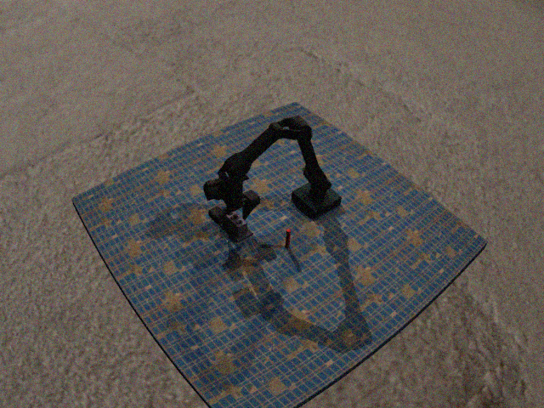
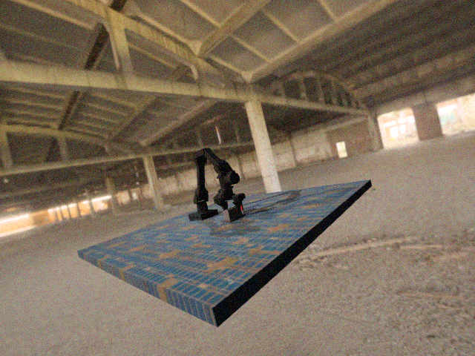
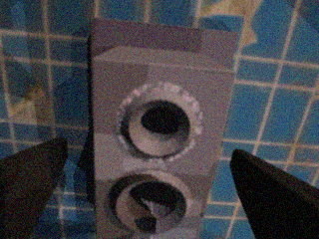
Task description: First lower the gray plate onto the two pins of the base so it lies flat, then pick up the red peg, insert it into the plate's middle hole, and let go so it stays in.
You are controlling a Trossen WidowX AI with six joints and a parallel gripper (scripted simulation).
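The pin base lies 2 cm below my gripper tip. From my gripper tip the other things lie so: gray plate: 2 cm above; red peg: 7 cm behind, 19 cm to the left, 2 cm above.
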